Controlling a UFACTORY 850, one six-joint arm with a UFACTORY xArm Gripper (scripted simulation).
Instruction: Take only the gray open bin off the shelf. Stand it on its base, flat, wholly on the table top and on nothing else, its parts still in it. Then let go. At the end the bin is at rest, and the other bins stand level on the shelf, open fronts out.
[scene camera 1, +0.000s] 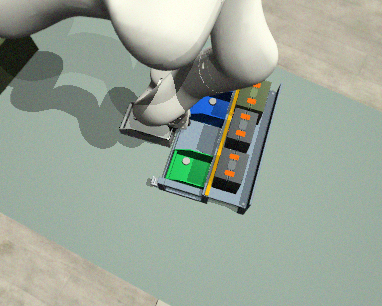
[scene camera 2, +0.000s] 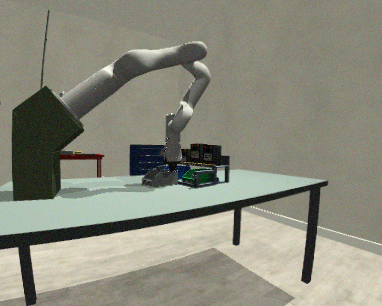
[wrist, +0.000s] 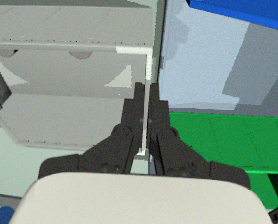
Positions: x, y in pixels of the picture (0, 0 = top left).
Labels:
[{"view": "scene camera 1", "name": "green bin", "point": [195, 174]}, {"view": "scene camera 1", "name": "blue bin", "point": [202, 111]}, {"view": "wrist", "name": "my gripper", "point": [146, 97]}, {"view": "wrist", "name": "gray open bin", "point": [61, 102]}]

